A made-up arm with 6 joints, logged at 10 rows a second.
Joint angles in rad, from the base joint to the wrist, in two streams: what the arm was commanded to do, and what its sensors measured. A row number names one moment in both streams.
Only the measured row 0 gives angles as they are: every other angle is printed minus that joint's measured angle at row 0.
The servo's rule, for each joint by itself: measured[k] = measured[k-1] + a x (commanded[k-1-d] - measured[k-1]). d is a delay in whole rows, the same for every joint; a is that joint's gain. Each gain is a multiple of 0.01, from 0.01 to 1. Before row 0 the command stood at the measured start. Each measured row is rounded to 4 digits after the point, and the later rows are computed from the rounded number. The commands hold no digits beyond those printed.
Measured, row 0:
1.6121, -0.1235, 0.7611, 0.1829, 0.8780, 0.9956
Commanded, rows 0 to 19:
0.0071, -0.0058, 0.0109, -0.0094, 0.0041, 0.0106
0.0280, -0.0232, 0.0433, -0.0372, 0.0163, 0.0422
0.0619, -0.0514, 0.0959, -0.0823, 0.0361, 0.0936
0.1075, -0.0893, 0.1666, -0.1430, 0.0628, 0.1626
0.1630, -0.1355, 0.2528, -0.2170, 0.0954, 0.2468
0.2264, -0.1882, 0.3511, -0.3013, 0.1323, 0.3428
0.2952, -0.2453, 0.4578, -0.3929, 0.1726, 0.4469
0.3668, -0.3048, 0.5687, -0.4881, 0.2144, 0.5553
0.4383, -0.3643, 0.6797, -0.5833, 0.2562, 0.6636
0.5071, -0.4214, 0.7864, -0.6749, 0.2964, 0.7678
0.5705, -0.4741, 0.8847, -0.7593, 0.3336, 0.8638
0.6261, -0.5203, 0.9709, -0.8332, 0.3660, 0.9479
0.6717, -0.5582, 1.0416, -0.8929, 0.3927, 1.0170
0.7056, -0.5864, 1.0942, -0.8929, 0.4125, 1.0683
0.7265, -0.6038, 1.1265, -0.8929, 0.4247, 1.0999
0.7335, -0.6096, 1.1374, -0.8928, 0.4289, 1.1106
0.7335, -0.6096, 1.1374, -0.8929, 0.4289, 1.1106
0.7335, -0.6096, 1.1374, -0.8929, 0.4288, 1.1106
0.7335, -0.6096, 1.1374, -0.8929, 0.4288, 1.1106
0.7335, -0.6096, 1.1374, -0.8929, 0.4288, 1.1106
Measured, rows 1 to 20:
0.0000, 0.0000, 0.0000, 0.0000, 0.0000, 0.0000
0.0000, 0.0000, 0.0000, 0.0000, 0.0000, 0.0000
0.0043, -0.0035, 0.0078, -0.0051, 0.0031, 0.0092
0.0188, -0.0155, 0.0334, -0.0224, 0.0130, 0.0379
0.0451, -0.0374, 0.0784, -0.0547, 0.0303, 0.0864
0.0832, -0.0691, 0.1419, -0.1024, 0.0547, 0.1527
0.1319, -0.1096, 0.2217, -0.1643, 0.0852, 0.2346
0.1895, -0.1575, 0.3149, -0.2383, 0.1205, 0.3287
0.2540, -0.2111, 0.4178, -0.3218, 0.1596, 0.4315
0.3228, -0.2683, 0.5264, -0.4116, 0.2007, 0.5392
0.3933, -0.3269, 0.6368, -0.5043, 0.2423, 0.6474
0.4627, -0.3845, 0.7445, -0.5964, 0.2829, 0.7521
0.5285, -0.4392, 0.8454, -0.6844, 0.3209, 0.8493
0.5880, -0.4887, 0.9358, -0.7648, 0.3547, 0.9351
0.6391, -0.5311, 1.0120, -0.8340, 0.3832, 1.0064
0.6797, -0.5648, 1.0712, -0.8658, 0.4052, 1.0603
0.7082, -0.5886, 1.1110, -0.8804, 0.4198, 1.0948
0.7236, -0.6014, 1.1300, -0.8871, 0.4266, 1.1085
0.7296, -0.6064, 1.1353, -0.8902, 0.4283, 1.1103
0.7320, -0.6084, 1.1368, -0.8917, 0.4287, 1.1106
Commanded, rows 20 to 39:
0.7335, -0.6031, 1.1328, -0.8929, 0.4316, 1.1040
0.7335, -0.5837, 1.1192, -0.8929, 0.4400, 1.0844
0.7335, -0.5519, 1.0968, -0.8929, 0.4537, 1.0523
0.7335, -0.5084, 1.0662, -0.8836, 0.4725, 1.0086
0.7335, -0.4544, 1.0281, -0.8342, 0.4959, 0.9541
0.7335, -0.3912, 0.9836, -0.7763, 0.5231, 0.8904
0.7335, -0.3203, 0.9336, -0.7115, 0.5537, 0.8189
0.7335, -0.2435, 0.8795, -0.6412, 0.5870, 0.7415
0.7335, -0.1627, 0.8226, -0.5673, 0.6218, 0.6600
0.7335, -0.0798, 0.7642, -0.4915, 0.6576, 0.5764
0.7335, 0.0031, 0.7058, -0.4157, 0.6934, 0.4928
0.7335, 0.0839, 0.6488, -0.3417, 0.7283, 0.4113
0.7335, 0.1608, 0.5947, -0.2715, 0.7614, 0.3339
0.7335, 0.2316, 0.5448, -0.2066, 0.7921, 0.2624
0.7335, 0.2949, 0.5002, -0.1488, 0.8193, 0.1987
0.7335, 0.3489, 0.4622, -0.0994, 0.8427, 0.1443
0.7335, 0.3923, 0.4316, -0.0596, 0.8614, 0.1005
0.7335, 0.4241, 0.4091, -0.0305, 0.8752, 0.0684
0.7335, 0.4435, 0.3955, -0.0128, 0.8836, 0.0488
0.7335, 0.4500, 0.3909, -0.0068, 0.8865, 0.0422
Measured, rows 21 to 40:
0.7329, -0.6091, 1.1372, -0.8923, 0.4288, 1.1106
0.7333, -0.6094, 1.1373, -0.8926, 0.4288, 1.1106
0.7334, -0.6056, 1.1341, -0.8928, 0.4309, 1.1049
0.7335, -0.5922, 1.1234, -0.8929, 0.4377, 1.0871
0.7335, -0.5676, 1.1042, -0.8929, 0.4497, 1.0568
0.7335, -0.5315, 1.0768, -0.8879, 0.4668, 1.0149
0.7335, -0.4845, 1.0417, -0.8589, 0.4886, 0.9620
0.7335, -0.4276, 0.9999, -0.8143, 0.5145, 0.8997
0.7335, -0.3621, 0.9522, -0.7588, 0.5439, 0.8294
0.7335, -0.2898, 0.8999, -0.6953, 0.5762, 0.7529
0.7335, -0.2123, 0.8442, -0.6262, 0.6104, 0.6721
0.7335, -0.1315, 0.7866, -0.5535, 0.6458, 0.5888
0.7335, -0.0494, 0.7284, -0.4791, 0.6815, 0.5053
0.7335, 0.0319, 0.6711, -0.4049, 0.7166, 0.4235
0.7335, 0.1105, 0.6161, -0.3329, 0.7502, 0.3455
0.7335, 0.1844, 0.5648, -0.2647, 0.7816, 0.2732
0.7335, 0.2518, 0.5183, -0.2021, 0.8099, 0.2084
0.7335, 0.3110, 0.4779, -0.1466, 0.8345, 0.1526
0.7335, 0.3606, 0.4446, -0.0996, 0.8547, 0.1073
0.7335, 0.3993, 0.4190, -0.0623, 0.8701, 0.0735

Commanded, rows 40 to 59:
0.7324, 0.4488, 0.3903, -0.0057, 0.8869, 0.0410
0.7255, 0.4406, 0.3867, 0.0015, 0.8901, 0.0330
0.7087, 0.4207, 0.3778, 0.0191, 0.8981, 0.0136
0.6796, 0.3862, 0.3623, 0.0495, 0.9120, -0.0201
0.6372, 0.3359, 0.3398, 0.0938, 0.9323, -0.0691
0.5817, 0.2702, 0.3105, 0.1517, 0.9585, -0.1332
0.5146, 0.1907, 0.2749, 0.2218, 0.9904, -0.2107
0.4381, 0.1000, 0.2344, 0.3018, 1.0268, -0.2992
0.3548, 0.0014, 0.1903, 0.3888, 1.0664, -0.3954
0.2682, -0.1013, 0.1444, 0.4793, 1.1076, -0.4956
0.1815, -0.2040, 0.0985, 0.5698, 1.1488, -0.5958
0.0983, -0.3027, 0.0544, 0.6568, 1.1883, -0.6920
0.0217, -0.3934, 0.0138, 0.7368, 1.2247, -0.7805
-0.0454, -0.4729, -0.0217, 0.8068, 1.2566, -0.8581
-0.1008, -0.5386, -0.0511, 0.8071, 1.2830, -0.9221
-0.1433, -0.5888, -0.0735, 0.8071, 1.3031, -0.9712
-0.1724, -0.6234, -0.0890, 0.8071, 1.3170, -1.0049
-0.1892, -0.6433, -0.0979, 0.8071, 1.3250, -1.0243
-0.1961, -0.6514, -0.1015, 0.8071, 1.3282, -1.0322
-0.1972, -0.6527, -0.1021, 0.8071, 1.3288, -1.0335
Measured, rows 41 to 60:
0.7335, 0.4263, 0.4021, -0.0356, 0.8802, 0.0520
0.7335, 0.4408, 0.3940, -0.0200, 0.8849, 0.0435
0.7328, 0.4457, 0.3913, -0.0123, 0.8864, 0.0413
0.7283, 0.4426, 0.3880, -0.0048, 0.8892, 0.0341
0.7163, 0.4292, 0.3807, 0.0081, 0.8959, 0.0163
0.6939, 0.4030, 0.3675, 0.0305, 0.9080, -0.0154
0.6593, 0.3621, 0.3476, 0.0647, 0.9262, -0.0621
0.6120, 0.3060, 0.3209, 0.1117, 0.9504, -0.1240
0.5526, 0.2357, 0.2878, 0.1712, 0.9804, -0.1994
0.4828, 0.1529, 0.2494, 0.2417, 1.0152, -0.2862
0.4047, 0.0605, 0.2068, 0.3211, 1.0536, -0.3812
0.3214, -0.0382, 0.1619, 0.4065, 1.0941, -0.4807
0.2361, -0.1393, 0.1163, 0.4947, 1.1351, -0.5808
0.1520, -0.2390, 0.0717, 0.5822, 1.1750, -0.6775
0.0725, -0.3332, 0.0300, 0.6657, 1.2123, -0.7671
0.0006, -0.4184, -0.0072, 0.7419, 1.2455, -0.8463
-0.0613, -0.4917, -0.0388, 0.7771, 1.2736, -0.9122
-0.1113, -0.5509, -0.0638, 0.7933, 1.2957, -0.9635
-0.1486, -0.5951, -0.0819, 0.8008, 1.3117, -0.9995
-0.1734, -0.6245, -0.0934, 0.8042, 1.3217, -1.0211

